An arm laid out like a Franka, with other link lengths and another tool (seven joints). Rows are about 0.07 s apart.
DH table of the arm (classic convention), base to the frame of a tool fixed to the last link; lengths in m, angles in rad. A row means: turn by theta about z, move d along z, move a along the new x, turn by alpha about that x. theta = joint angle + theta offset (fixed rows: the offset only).
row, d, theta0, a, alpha
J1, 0.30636, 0, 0, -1.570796
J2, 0, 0, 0, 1.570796
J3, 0.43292, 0, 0.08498, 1.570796
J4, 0, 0, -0.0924, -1.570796
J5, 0.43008, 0, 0, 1.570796
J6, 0, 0, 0.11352, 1.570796
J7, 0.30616, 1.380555, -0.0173, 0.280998
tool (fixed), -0.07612, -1.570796, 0, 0
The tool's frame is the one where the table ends.
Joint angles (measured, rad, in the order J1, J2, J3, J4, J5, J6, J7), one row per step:
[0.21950 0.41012 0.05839 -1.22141 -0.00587 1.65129 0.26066]
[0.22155 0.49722 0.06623 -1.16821 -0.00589 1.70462 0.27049]
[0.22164 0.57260 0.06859 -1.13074 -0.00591 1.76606 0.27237]
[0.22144 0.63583 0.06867 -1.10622 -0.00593 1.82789 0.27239]
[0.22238 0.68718 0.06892 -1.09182 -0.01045 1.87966 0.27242]
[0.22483 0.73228 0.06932 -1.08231 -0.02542 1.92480 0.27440]
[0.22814 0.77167 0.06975 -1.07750 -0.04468 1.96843 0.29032]
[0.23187 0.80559 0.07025 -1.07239 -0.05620 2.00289 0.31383]
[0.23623 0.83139 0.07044 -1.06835 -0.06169 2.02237 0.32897]
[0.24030 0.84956 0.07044 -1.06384 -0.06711 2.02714 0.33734]
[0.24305 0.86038 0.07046 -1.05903 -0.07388 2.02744 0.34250]
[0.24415 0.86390 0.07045 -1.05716 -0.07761 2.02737 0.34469]
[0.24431 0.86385 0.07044 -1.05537 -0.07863 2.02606 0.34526]
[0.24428 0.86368 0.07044 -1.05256 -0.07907 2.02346 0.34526]
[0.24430 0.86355 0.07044 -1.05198 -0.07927 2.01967 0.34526]
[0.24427 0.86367 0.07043 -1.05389 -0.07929 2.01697 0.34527]
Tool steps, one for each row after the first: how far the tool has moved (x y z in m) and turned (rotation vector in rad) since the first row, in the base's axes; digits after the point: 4 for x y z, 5 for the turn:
[0.0344 0.0150 -0.0356 0.01360 -0.01643 -0.00333]
[0.0650 0.0240 -0.0716 0.02560 -0.03756 -0.00607]
[0.0901 0.0298 -0.1058 0.03548 -0.05885 -0.00914]
[0.1081 0.0343 -0.1375 0.03823 -0.07356 -0.00938]
[0.1220 0.0374 -0.1679 0.02990 -0.08603 -0.00639]
[0.1332 0.0406 -0.1963 0.01855 -0.09880 -0.01378]
[0.1411 0.0451 -0.2208 0.01401 -0.10609 -0.02976]
[0.1447 0.0499 -0.2402 0.01140 -0.10458 -0.03859]
[0.1453 0.0532 -0.2542 0.00563 -0.09721 -0.04100]
[0.1457 0.0548 -0.2617 -0.00108 -0.09354 -0.04102]
[0.1459 0.0553 -0.2641 -0.00453 -0.09295 -0.04077]
[0.1461 0.0553 -0.2632 -0.00527 -0.09376 -0.04092]
[0.1464 0.0551 -0.2618 -0.00562 -0.09428 -0.04099]
[0.1458 0.0549 -0.2618 -0.00684 -0.09144 -0.04095]
[0.1447 0.0545 -0.2633 -0.00837 -0.08697 -0.04086]

